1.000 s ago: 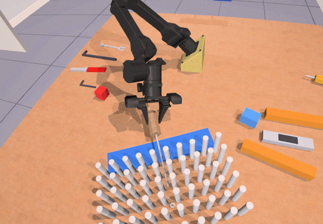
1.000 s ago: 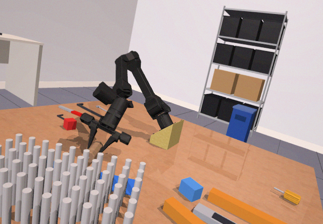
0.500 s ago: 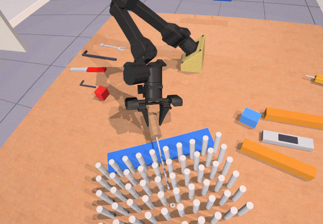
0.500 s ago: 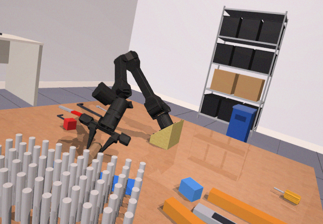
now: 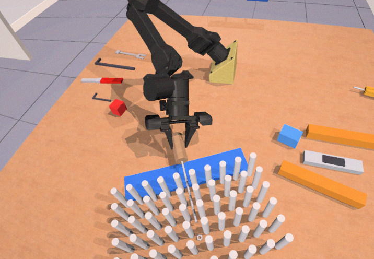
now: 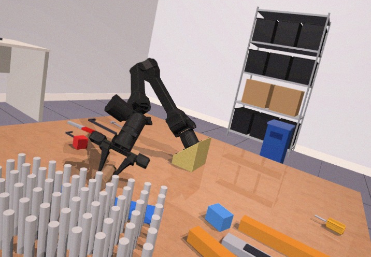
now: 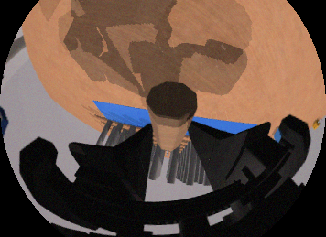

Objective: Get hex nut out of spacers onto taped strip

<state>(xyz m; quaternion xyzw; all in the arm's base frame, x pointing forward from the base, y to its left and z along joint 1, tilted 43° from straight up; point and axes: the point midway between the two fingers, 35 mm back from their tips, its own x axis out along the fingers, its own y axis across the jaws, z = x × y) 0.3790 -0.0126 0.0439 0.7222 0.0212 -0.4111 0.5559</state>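
Right now the blue taped strip is 60 mm ahead of my gripper tip, 40 mm to the left of it and 40 mm below it. Also, from my gripper tip: hex nut (210 mm ahead, 130 mm to the left, 30 mm below); then hook tool (90 mm ahead, 60 mm to the left, 10 mm below); then red cube (290 mm to the right, 110 mm behind, 20 mm below).
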